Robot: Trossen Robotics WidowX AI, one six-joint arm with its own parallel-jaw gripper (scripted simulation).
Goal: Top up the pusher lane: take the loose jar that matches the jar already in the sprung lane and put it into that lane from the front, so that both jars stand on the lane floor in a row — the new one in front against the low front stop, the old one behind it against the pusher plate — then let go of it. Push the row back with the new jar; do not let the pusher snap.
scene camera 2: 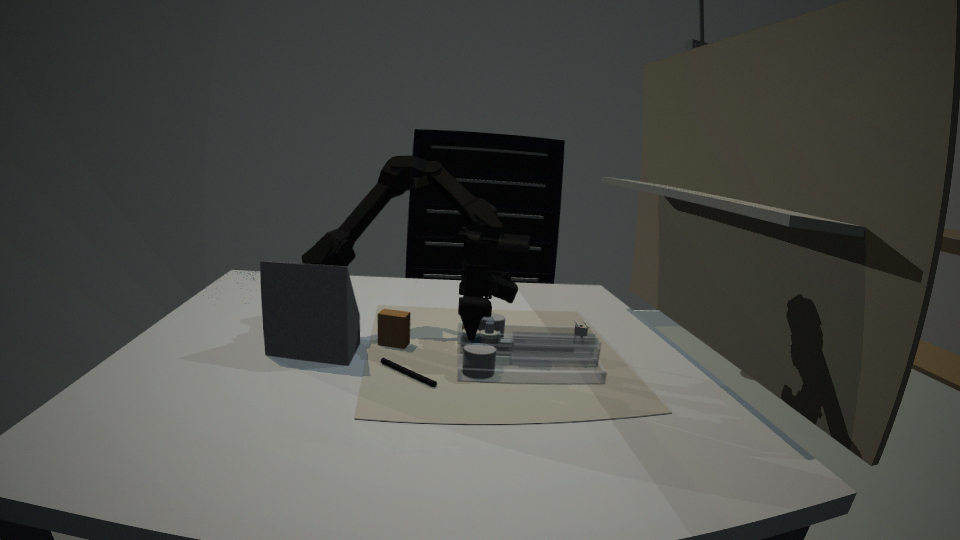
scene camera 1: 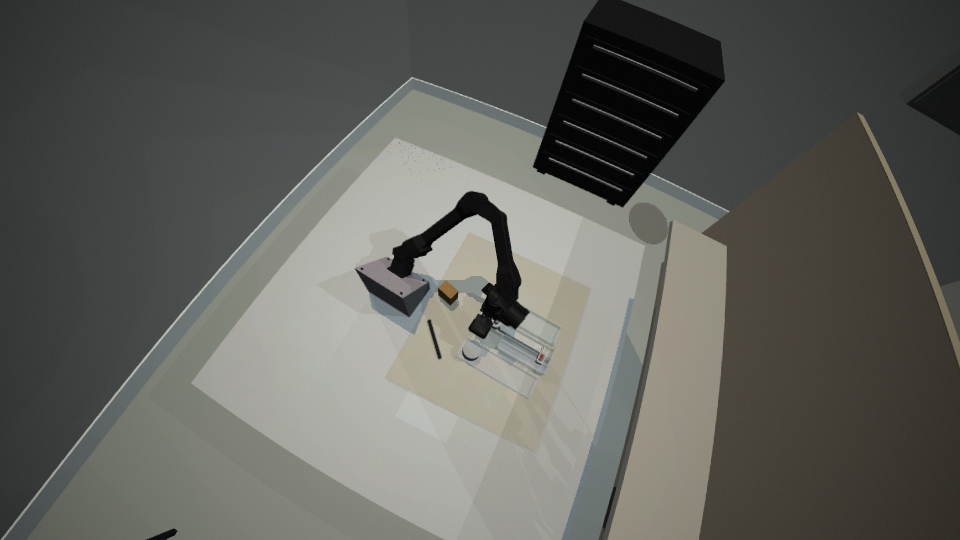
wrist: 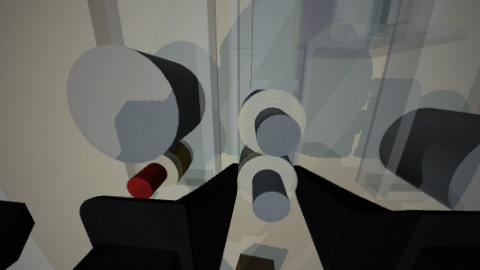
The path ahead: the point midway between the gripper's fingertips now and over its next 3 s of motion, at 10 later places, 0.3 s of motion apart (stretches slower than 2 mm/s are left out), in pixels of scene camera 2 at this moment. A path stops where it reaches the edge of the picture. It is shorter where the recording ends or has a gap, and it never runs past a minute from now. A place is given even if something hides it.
My gripper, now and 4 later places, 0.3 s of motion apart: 471, 337; 470, 337; 469, 336; 469, 329; 466, 326
